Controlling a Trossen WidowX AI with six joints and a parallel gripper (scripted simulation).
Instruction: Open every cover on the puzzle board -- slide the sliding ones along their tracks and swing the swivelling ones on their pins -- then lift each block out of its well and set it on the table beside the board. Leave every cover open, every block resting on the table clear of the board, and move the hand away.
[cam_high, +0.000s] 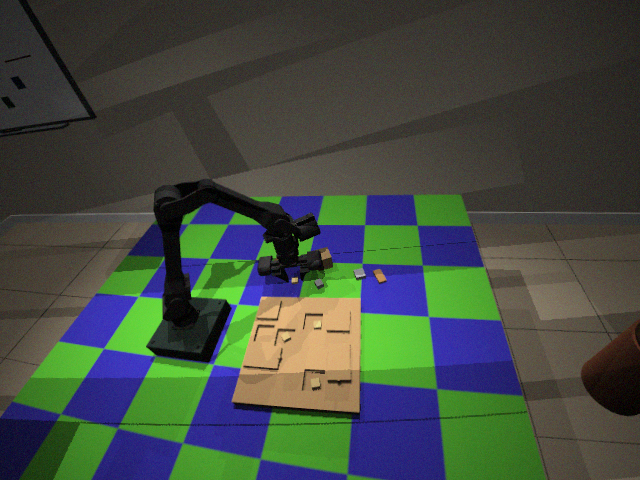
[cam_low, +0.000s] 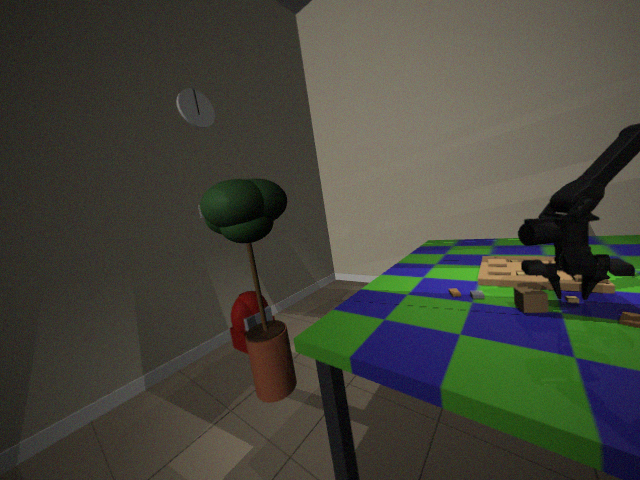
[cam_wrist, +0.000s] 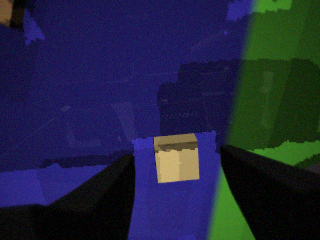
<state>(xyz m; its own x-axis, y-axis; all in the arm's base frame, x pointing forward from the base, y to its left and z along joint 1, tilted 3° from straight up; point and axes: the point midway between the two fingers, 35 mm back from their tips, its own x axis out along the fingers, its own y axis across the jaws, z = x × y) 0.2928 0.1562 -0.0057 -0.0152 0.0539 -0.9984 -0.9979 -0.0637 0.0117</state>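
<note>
The tan puzzle board is 40 mm ahead of my gripper tip, 210 mm to the right of it and 10 mm above it. The rest, counted from my gripper tip: brown cube: 90 mm ahead, 70 mm to the left, 20 mm above; then orange block: 260 mm ahead.
</note>
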